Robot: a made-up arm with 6 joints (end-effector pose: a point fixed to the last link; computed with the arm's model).
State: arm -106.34 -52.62 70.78 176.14 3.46 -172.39
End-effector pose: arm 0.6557 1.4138 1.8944 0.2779 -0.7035 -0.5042 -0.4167
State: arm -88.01 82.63 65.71 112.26 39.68 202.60
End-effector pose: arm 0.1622 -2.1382 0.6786 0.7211 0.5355 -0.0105 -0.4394
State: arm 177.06 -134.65 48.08 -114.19 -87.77 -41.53
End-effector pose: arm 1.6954 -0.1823 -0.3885 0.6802 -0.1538 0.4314 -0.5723
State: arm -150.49 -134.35 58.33 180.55 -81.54 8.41
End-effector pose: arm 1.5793 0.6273 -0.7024 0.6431 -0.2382 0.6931 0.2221
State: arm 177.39 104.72 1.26 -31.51 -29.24 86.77
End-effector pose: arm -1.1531 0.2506 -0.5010 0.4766 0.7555 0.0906 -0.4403
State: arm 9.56 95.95 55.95 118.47 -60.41 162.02
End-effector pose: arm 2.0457 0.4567 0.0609 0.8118 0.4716 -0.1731 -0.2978
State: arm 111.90 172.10 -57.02 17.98 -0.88 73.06
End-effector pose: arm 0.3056 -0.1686 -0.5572 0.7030 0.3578 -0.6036 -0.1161
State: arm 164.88 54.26 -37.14 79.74 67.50 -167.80
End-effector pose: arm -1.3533 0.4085 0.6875 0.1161 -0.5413 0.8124 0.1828
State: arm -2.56 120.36 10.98 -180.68 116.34 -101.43
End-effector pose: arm 1.0754 0.1841 -0.8831 0.2838 -0.2664 -0.7072 -0.5902
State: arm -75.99 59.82 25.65 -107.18 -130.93 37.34
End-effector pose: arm 0.4743 -1.6177 0.6701 0.6592 0.6043 -0.0089 0.4474
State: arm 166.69 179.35 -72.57 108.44 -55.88 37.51
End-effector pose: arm 0.3640 -0.1615 -0.4679 0.8911 -0.0466 -0.2724 0.3599
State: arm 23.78 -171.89 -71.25 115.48 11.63 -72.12
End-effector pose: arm -0.5278 -0.1235 -0.4029 0.6277 -0.1601 -0.7564 -0.0909
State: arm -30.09 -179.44 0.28 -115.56 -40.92 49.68
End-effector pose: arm -0.5160 0.4147 -0.7965 0.1777 -0.5376 -0.6696 0.4807
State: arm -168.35 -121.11 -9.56 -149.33 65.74 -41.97
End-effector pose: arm 1.4033 0.0856 0.3455 0.4111 -0.0274 -0.8388 0.3559
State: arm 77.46 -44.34 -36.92 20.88 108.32 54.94
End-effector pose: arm 0.1228 -0.4461 1.6926 0.4833 0.2346 -0.8417 0.0541
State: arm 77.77 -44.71 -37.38 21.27 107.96 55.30
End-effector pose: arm 0.1233 -0.4518 1.6863 0.4830 0.2318 -0.8425 0.0562
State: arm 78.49 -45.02 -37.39 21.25 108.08 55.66
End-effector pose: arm 0.1277 -0.4567 1.6839 0.4820 0.2376 -0.8416 0.0539
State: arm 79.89 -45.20 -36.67 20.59 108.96 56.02
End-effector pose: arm 0.1387 -0.4591 1.6879 0.4801 0.2570 -0.8375 0.0450
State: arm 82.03 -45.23 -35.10 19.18 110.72 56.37
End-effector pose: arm 0.1571 -0.4586 1.6994 0.4774 0.2916 -0.8284 0.0281
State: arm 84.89 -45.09 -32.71 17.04 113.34 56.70
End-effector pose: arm 0.1821 -0.4540 1.7180 0.4741 0.3400 -0.8122 0.0036
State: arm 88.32 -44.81 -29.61 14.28 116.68 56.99
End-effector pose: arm 0.2119 -0.4452 1.7426 0.4703 0.3987 -0.7868 -0.0279
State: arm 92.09 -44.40 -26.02 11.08 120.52 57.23
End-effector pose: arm 0.2436 -0.4320 1.7711 0.4666 0.4618 -0.7516 -0.0642
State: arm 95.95 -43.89 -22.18 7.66 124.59 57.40
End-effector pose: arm 0.2744 -0.4151 1.8017 0.4631 0.5234 -0.7078 -0.1027
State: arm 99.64 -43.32 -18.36 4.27 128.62 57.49
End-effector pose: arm 0.3019 -0.3959 1.8322 0.4599 0.5786 -0.6587 -0.1408
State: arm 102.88 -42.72 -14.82 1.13 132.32 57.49
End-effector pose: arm 0.3240 -0.3763 1.8606 0.4572 0.6235 -0.6094 -0.1756
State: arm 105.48 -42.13 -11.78 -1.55 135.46 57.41
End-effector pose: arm 0.3398 -0.3581 1.8853 0.4548 0.6570 -0.5653 -0.2049
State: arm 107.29 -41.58 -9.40 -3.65 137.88 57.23
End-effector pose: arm 0.3492 -0.3429 1.9052 0.4525 0.6796 -0.5308 -0.2273
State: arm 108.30 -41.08 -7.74 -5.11 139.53 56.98
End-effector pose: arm 0.3528 -0.3310 1.9199 0.4504 0.6930 -0.5082 -0.2423
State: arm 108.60 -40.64 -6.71 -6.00 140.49 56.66
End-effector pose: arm 0.3520 -0.3225 1.9300 0.4480 0.6994 -0.4971 -0.2510
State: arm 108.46 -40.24 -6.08 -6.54 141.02 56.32
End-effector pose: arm 0.3485 -0.3161 1.9370 0.4457 0.7019 -0.4932 -0.2557
